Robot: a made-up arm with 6 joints.
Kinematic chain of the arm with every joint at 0, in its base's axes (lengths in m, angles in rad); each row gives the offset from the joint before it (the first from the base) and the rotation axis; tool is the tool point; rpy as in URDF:
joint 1: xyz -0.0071 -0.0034 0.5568 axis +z
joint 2: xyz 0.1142 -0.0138 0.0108 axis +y
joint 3: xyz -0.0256 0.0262 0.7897 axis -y
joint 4: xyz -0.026 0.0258 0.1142 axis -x
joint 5: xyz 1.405 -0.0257 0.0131 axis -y
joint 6: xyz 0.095 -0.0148 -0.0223 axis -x
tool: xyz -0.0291 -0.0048 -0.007 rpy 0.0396 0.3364 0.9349
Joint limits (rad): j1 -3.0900..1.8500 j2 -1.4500..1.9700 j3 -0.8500..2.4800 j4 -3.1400..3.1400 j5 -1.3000..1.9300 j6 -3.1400..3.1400
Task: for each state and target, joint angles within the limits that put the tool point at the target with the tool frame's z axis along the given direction. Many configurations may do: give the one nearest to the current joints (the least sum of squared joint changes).
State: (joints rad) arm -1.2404 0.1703 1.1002 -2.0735 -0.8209 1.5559
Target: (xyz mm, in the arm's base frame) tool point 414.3 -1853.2 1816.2 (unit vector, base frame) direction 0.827 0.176 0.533
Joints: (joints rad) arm -1.3654 0.6772 1.0691 -1.4197 -0.0361 2.2057
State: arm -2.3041 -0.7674 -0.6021 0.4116 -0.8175 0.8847
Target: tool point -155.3 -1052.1 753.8 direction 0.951 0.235 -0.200
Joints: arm -1.7021 -0.4053 -0.8409 0.0145 -1.2519 1.6630
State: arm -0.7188 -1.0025 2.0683 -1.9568 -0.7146 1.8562
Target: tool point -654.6 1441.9 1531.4 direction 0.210 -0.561 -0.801
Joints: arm -1.0845 -0.3934 2.4745 -2.5284 -1.3000 2.4516
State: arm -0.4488 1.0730 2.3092 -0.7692 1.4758 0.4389
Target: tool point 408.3 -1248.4 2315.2 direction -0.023 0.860 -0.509
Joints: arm -1.2112 1.0020 2.0717 -0.6886 1.6243 0.3063
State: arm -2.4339 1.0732 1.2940 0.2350 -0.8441 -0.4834
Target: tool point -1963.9 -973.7 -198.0 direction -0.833 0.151 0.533
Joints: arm -2.6811 1.7461 1.2151 -0.0235 -0.1059 -0.7738
